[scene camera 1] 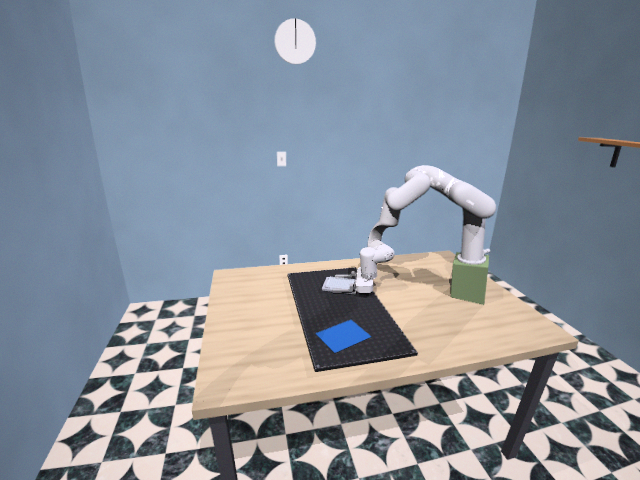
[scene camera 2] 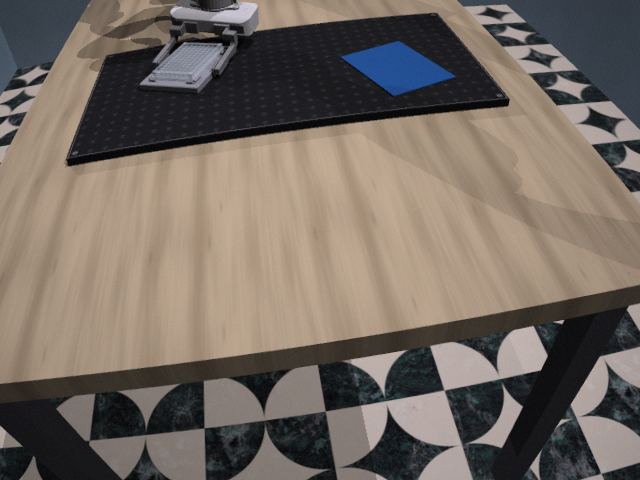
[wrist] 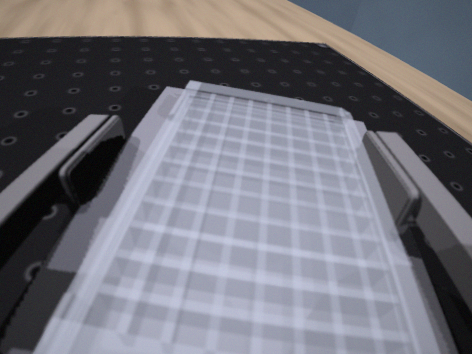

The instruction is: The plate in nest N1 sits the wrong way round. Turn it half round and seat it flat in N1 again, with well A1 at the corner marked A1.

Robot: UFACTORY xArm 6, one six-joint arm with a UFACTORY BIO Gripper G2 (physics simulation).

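Note:
My gripper's there, and the wrist view shows it as well. I can also see a clear well plate, along with a flat blue sheet.

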